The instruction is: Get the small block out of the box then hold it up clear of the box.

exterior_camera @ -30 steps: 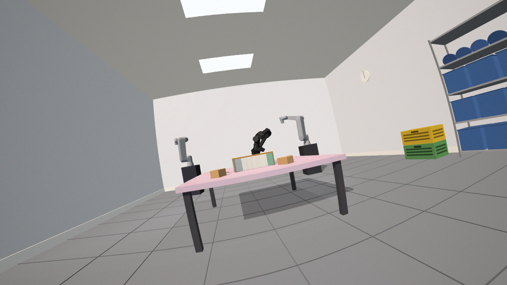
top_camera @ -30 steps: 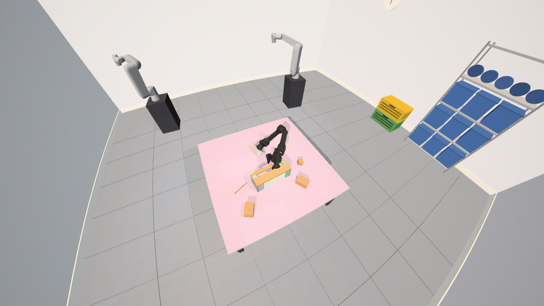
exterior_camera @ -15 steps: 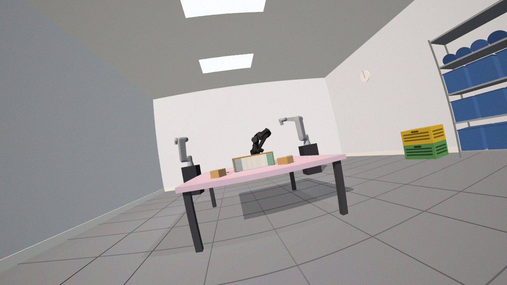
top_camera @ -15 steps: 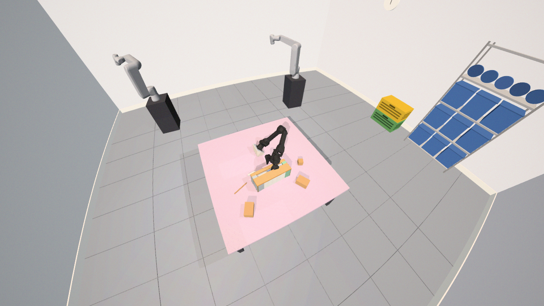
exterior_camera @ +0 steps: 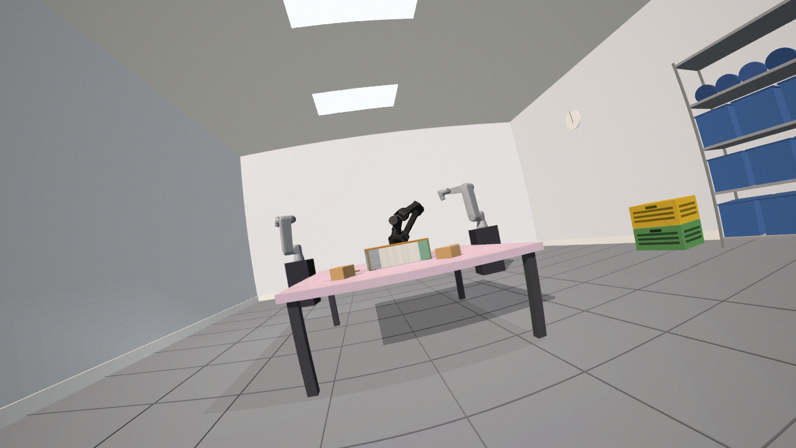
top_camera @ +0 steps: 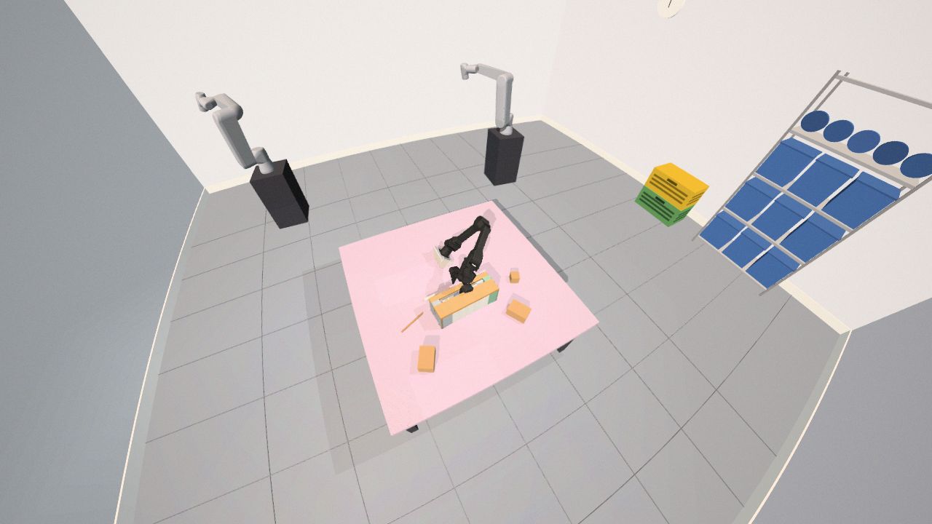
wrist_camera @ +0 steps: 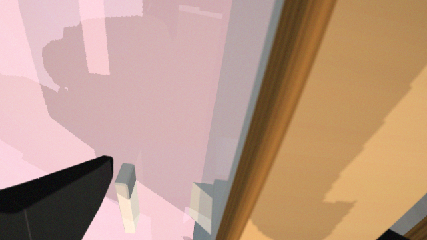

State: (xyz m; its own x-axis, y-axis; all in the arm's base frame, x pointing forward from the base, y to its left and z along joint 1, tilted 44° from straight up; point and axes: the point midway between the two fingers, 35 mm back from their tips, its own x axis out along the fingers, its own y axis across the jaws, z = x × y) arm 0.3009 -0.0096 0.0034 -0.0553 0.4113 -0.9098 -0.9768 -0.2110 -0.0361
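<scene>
Now: gripper tip 50 mm short of the light blue block and 10 mm to the left of it. From my gripper tip the other things lie so: clear-fronted box: 40 mm ahead, 20 mm to the left, 20 mm below; then thin orange stick: 300 mm to the right, 80 mm below, 80 mm ahead.
</scene>
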